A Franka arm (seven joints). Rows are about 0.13 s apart.
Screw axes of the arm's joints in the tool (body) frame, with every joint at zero. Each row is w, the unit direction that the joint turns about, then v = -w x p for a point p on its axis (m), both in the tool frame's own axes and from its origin. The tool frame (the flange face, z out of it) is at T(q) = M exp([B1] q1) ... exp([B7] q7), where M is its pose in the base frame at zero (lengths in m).
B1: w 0 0 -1 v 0.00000 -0.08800 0.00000
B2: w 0 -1 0 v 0.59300 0.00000 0.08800
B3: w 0 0 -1 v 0.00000 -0.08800 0.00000
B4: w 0 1 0 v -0.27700 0.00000 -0.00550
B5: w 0 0 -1 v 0.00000 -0.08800 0.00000
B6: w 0 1 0 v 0.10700 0.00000 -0.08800
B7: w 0 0 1 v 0.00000 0.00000 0.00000
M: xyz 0.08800 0.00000 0.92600 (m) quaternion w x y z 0 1 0 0
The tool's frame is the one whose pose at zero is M.
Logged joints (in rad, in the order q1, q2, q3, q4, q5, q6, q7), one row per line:
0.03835 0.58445 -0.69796 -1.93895 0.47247 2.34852 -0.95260
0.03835 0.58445 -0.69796 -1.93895 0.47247 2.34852 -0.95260
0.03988 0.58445 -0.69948 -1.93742 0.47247 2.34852 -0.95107
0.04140 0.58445 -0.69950 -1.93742 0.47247 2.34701 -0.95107
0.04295 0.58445 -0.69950 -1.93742 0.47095 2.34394 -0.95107
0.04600 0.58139 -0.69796 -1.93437 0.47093 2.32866 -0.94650
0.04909 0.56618 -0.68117 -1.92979 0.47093 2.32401 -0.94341
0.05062 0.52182 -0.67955 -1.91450 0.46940 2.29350 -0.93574
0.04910 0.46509 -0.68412 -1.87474 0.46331 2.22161 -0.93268
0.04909 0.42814 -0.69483 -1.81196 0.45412 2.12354 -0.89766
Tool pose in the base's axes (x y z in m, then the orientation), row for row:
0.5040 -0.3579 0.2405 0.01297 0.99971 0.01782 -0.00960
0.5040 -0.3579 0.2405 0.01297 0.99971 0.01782 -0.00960
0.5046 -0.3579 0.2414 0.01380 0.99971 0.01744 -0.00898
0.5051 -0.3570 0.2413 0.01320 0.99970 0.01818 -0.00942
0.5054 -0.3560 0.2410 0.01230 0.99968 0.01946 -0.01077
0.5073 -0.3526 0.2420 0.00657 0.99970 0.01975 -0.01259
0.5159 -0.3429 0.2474 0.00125 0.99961 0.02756 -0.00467
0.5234 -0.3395 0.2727 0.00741 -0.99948 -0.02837 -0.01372
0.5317 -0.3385 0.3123 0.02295 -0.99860 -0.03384 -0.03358
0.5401 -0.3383 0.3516 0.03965 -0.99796 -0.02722 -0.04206
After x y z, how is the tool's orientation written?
As a quaternion, w x y z.
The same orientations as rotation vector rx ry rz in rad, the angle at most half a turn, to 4 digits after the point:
3.1150 0.0555 -0.0299
3.1150 0.0555 -0.0299
3.1134 0.0543 -0.0280
3.1145 0.0566 -0.0293
3.1162 0.0607 -0.0336
3.1276 0.0618 -0.0394
3.1379 0.0865 -0.0147
-3.1252 -0.0887 -0.0429
-3.0922 -0.1048 -0.1040
-3.0584 -0.0834 -0.1289

